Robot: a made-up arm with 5 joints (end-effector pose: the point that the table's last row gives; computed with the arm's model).
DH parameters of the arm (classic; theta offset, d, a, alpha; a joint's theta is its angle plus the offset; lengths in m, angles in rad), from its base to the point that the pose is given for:
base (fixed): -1.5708 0.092 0 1.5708
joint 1: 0 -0.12 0.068 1.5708
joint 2: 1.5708 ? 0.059 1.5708
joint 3: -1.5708 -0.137 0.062 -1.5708
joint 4: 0 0.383 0.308 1.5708
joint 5: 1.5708 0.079 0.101 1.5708
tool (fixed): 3.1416 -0.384 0 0
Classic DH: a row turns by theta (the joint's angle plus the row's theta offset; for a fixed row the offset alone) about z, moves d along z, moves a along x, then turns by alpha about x.
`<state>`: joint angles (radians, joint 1 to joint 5).
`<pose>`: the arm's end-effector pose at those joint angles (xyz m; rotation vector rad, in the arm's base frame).
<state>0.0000 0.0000 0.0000 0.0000 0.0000</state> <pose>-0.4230 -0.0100 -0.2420 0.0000 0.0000 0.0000</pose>
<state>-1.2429 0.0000 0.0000 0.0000 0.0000</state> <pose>-0.4230 0.3130 -0.0250 1.2429 0.0000 0.0000</pose>
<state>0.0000 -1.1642 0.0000 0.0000 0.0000</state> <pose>-0.1480 -0.5438 -0.2420 0.0000 0.0000 1.1642</pose>
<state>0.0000 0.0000 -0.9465 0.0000 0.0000</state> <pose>-0.2333 -0.0100 0.1565 0.0000 0.9465 0.0000</pose>
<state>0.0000 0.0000 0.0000 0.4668 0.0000</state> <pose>-0.4230 -0.0357 -0.1983 -0.4668 0.0000 0.0000</pose>
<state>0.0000 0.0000 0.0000 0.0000 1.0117</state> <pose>-0.0500 -0.0100 -0.1473 0.0000 -1.0117 0.0000</pose>
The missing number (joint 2, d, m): 0.32
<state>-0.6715 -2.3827 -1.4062 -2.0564 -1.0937</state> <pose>0.3491 -0.4622 0.2636 -0.2025 2.4322 1.1472</pose>
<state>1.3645 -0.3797 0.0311 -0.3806 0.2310</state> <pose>-0.3344 -0.4038 0.1559 -0.9240 0.0708 0.3866</pose>
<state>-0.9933 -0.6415 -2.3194 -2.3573 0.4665</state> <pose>0.1242 0.2544 0.2208 0.7337 1.7004 -1.3374</pose>
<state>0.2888 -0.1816 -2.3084 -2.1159 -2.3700</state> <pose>0.2626 -0.3146 0.5399 -2.4247 -1.1771 0.1829</pose>
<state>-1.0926 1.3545 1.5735 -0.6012 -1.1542</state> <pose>-0.0044 1.0590 -0.2457 0.8668 0.0467 -0.8687</pose>
